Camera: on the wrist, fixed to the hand. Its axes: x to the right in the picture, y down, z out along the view.
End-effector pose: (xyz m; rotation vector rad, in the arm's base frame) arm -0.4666 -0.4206 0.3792 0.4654 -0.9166 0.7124
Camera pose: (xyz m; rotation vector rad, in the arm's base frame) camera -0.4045 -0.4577 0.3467 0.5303 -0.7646 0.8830
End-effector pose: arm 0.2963 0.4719 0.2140 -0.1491 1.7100 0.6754
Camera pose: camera 0.3089 0.3941 0.2051 -0.0075 1.8912 0.5856
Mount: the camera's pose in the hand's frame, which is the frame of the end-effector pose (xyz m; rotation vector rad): -0.0150 -0.0727 -0.0279 0.1679 0.1240 0.0768
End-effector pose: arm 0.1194 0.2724 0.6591 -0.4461 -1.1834 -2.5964
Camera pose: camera 0.1030 0.2990 0.5862 -0.2857 -1.3013 -2.3981
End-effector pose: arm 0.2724 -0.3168 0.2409 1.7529 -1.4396 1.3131
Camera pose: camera 0.3310 -0.2645 0.2517 1.7006 -1.3741 1.5949
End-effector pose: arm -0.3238 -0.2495 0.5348 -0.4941 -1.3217 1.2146
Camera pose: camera -0.2679 -0.2793 0.5825 -0.4948 -1.0939 1.3244
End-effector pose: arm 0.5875 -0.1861 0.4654 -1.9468 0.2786 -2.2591
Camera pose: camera 0.5629 -0.1107 0.4640 -1.6892 0.1682 -2.2772
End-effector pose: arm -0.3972 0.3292 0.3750 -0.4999 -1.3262 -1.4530
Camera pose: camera -0.4462 0.2978 0.3211 -0.3416 -1.3027 -1.2764
